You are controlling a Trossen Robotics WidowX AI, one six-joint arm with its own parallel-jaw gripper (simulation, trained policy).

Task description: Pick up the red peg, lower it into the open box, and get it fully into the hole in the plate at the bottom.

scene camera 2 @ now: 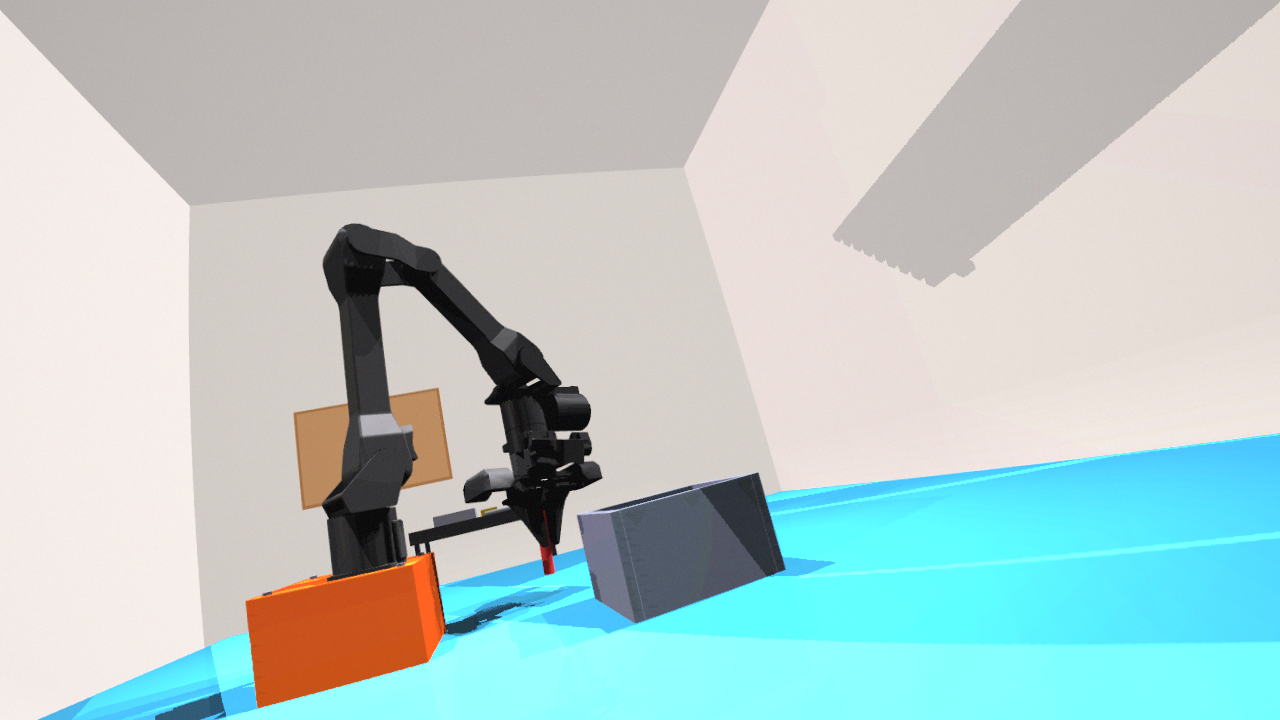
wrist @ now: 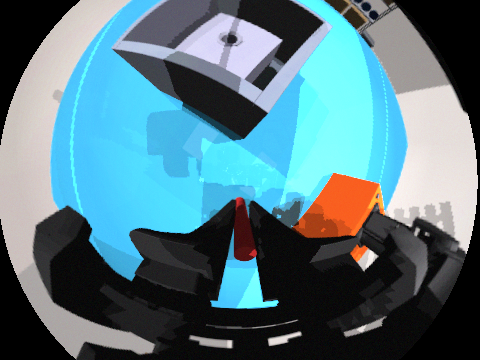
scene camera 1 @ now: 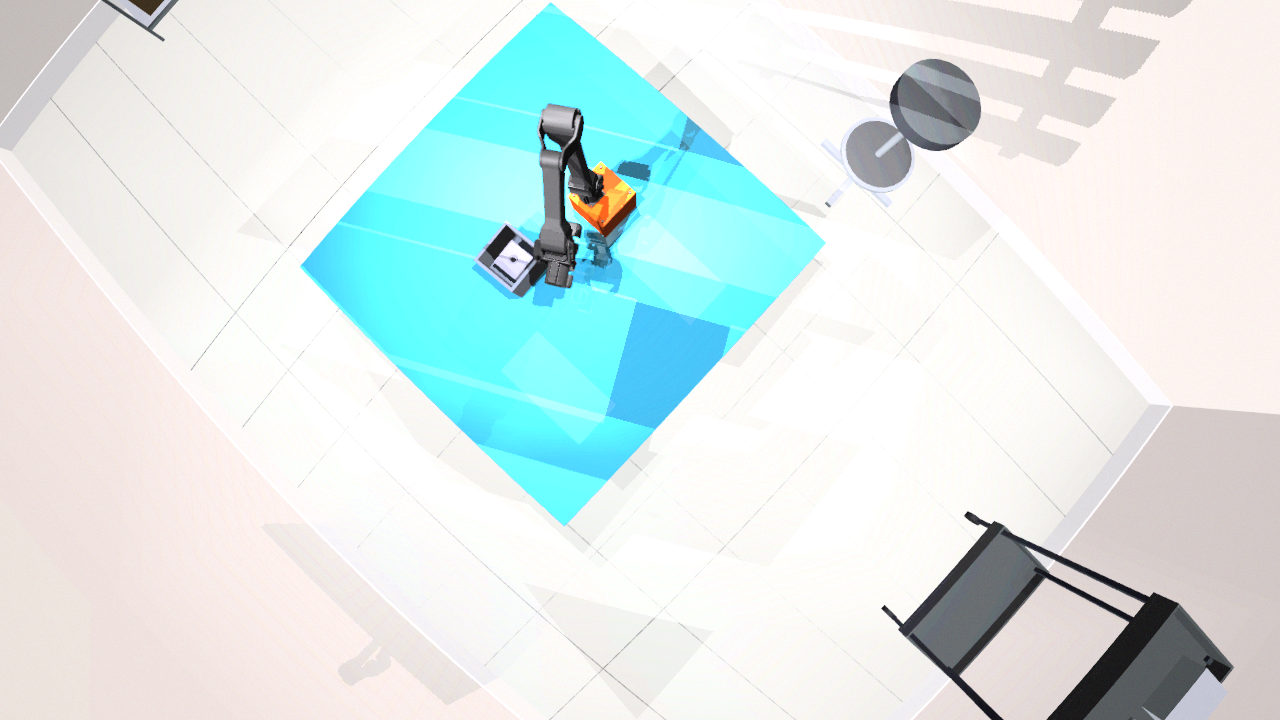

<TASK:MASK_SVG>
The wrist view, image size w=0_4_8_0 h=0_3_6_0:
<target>grey box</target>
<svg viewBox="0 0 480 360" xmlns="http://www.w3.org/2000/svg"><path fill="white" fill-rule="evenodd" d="M111 49L139 71L141 76L151 81L160 92L175 97L189 107L199 109L199 112L219 121L224 127L232 129L237 136L245 139L268 115L288 84L295 79L297 72L300 72L308 57L312 56L313 51L319 47L321 40L325 39L333 27L324 17L320 17L319 13L312 12L313 9L299 3L299 0L159 0L159 3L152 5L147 13L139 16L140 19L125 29L125 33L116 40ZM175 49L183 40L188 39L192 32L196 32L195 29L199 29L219 13L255 24L255 27L269 31L268 33L283 40L271 65L268 65L267 71L263 72L255 84L249 84L248 80L241 79L223 67L217 67L215 63Z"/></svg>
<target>red peg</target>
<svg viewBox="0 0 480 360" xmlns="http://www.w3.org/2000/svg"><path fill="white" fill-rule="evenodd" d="M239 196L236 197L233 247L235 247L236 260L249 261L256 257L256 244L251 232L252 227L251 221L249 221L247 205L245 205L243 197Z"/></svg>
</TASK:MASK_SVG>
